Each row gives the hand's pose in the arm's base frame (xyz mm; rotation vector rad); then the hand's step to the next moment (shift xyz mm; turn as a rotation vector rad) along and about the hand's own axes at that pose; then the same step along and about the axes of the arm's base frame.
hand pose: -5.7 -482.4 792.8 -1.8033 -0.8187 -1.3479
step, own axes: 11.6 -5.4 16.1 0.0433 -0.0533 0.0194
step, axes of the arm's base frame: 6.5 17.2 9.2 -0.0236 0.0475 0.0477
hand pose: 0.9 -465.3 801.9 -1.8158 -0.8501 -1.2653
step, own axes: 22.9 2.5 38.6 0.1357 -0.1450 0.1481
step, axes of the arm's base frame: 26.2 34.3 12.5 -0.0160 0.2132 0.1251
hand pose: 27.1 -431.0 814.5 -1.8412 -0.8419 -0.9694
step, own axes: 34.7 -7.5 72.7 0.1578 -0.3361 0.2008
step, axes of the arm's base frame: 30.5 74.3 9.6 -0.1507 0.3401 0.1996
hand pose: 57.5 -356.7 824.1 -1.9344 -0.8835 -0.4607
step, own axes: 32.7 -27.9 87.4 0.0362 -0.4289 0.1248
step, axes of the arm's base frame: -2.1 97.2 -6.4 -0.2981 0.2553 0.2163
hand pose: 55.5 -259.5 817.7 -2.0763 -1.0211 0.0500
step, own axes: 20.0 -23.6 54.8 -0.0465 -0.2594 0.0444
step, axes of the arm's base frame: -21.4 57.2 -15.2 -0.2152 0.0879 0.1318
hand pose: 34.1 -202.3 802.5 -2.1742 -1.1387 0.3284
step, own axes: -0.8 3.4 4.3 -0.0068 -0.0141 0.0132
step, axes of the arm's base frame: -0.4 -0.2 -5.5 -0.0195 0.0060 -0.0013
